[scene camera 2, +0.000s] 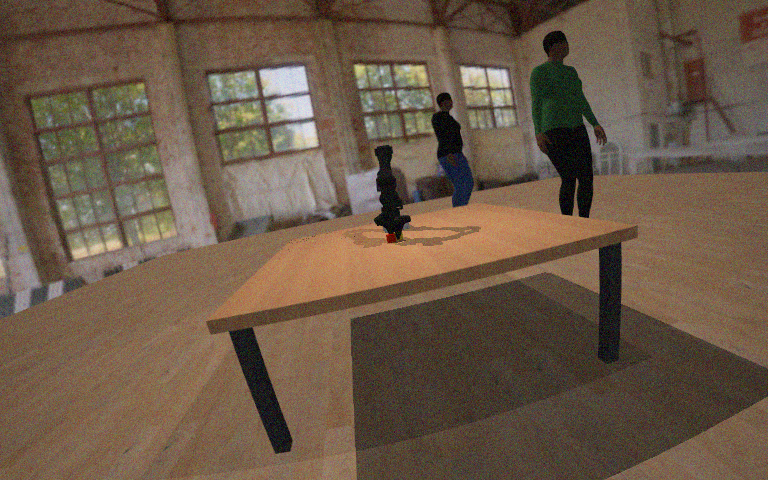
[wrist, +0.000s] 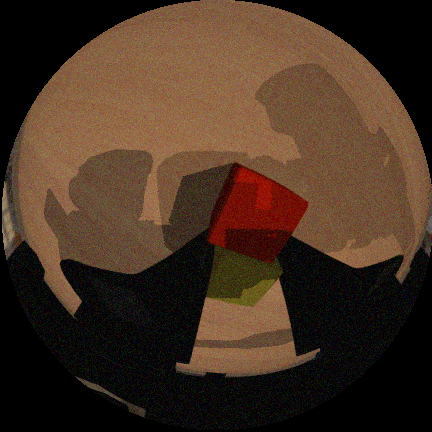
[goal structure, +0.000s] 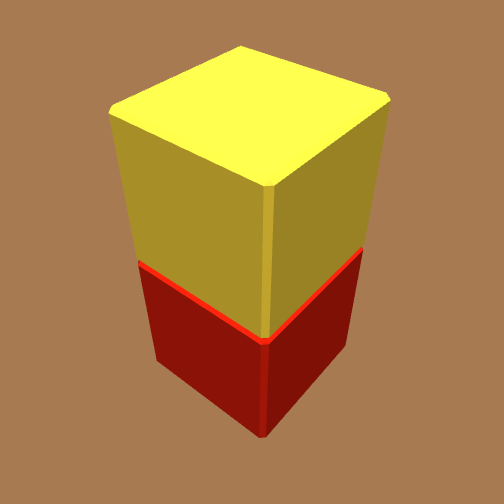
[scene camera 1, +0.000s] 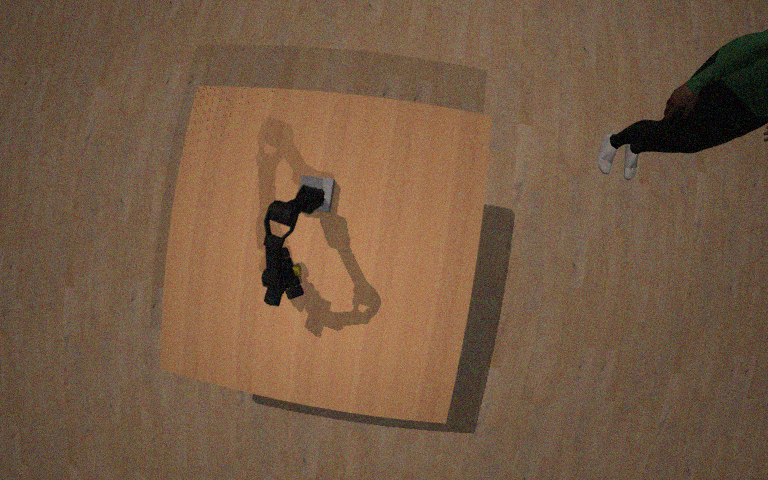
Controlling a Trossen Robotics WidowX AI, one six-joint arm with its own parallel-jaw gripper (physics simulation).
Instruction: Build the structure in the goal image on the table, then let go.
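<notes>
A red cube is on the table, turned at an angle between the fingertips in the wrist view. A yellow cube is right beside it, partly covered by the red cube in the wrist view. My gripper is low at the table and appears shut on the red cube, with one finger at each side. The yellow cube also shows between the fingers, below the red one in the wrist view. In the overhead view the arm hides the red cube.
The cubes are on the wooden table. The grey arm base stands on the table behind the gripper. A person in green and a person in a black top stand beyond the table.
</notes>
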